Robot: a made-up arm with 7 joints. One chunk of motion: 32 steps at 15 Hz.
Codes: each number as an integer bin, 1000 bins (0 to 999) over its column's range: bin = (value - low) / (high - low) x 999, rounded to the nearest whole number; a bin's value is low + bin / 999 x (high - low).
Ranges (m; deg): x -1.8..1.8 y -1.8..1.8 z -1.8..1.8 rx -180..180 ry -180..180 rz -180..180
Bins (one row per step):
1: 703 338 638 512 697 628
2: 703 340 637 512 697 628
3: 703 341 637 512 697 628
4: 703 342 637 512 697 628
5: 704 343 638 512 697 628
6: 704 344 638 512 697 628
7: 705 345 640 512 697 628
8: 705 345 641 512 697 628
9: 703 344 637 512 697 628
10: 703 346 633 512 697 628
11: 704 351 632 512 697 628
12: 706 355 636 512 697 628
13: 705 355 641 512 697 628
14: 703 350 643 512 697 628
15: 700 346 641 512 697 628
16: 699 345 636 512 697 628
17: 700 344 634 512 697 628
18: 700 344 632 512 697 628
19: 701 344 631 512 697 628
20: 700 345 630 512 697 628
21: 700 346 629 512 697 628
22: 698 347 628 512 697 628
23: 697 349 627 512 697 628
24: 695 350 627 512 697 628
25: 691 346 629 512 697 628
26: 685 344 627 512 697 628
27: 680 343 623 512 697 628
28: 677 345 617 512 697 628
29: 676 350 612 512 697 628
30: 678 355 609 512 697 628
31: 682 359 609 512 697 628
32: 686 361 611 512 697 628
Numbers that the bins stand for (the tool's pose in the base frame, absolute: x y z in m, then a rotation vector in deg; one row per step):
1: 0.7333 -0.5820 0.4991 4.50 71.17 46.31
2: 0.7333 -0.5748 0.4955 4.50 71.17 46.31
3: 0.7333 -0.5712 0.4955 4.50 71.17 46.31
4: 0.7333 -0.5676 0.4955 4.50 71.17 46.31
5: 0.7369 -0.5640 0.4991 4.50 71.17 46.31
6: 0.7369 -0.5604 0.4991 4.50 71.17 46.31
7: 0.7405 -0.5568 0.5063 4.50 71.17 46.31
8: 0.7405 -0.5568 0.5099 4.50 71.17 46.31
9: 0.7333 -0.5604 0.4955 4.50 71.17 46.31
10: 0.7333 -0.5532 0.4811 4.50 71.17 46.31
11: 0.7369 -0.5351 0.4775 4.50 71.17 46.31
12: 0.7441 -0.5207 0.4919 4.50 71.17 46.31
13: 0.7405 -0.5207 0.5099 4.50 71.17 46.31
14: 0.7333 -0.5387 0.5171 4.50 71.17 46.31
15: 0.7225 -0.5532 0.5099 4.50 71.17 46.31
16: 0.7189 -0.5568 0.4919 4.50 71.17 46.31
17: 0.7225 -0.5604 0.4847 4.50 71.17 46.31
18: 0.7225 -0.5604 0.4775 4.50 71.17 46.31
19: 0.7261 -0.5604 0.4739 4.50 71.17 46.31
20: 0.7225 -0.5568 0.4703 4.50 71.17 46.31
21: 0.7225 -0.5532 0.4667 4.50 71.17 46.31
22: 0.7153 -0.5495 0.4631 4.50 71.17 46.31
23: 0.7117 -0.5423 0.4595 4.50 71.17 46.31
24: 0.7045 -0.5387 0.4595 4.50 71.17 46.31
25: 0.6901 -0.5532 0.4667 4.50 71.17 46.31
26: 0.6685 -0.5604 0.4595 4.50 71.17 46.31
27: 0.6505 -0.5640 0.4450 4.50 71.17 46.31
28: 0.6396 -0.5568 0.4234 4.50 71.17 46.31
29: 0.6360 -0.5387 0.4054 4.50 71.17 46.31
30: 0.6432 -0.5207 0.3946 4.50 71.17 46.31
31: 0.6577 -0.5063 0.3946 4.50 71.17 46.31
32: 0.6721 -0.4991 0.4018 4.50 71.17 46.31

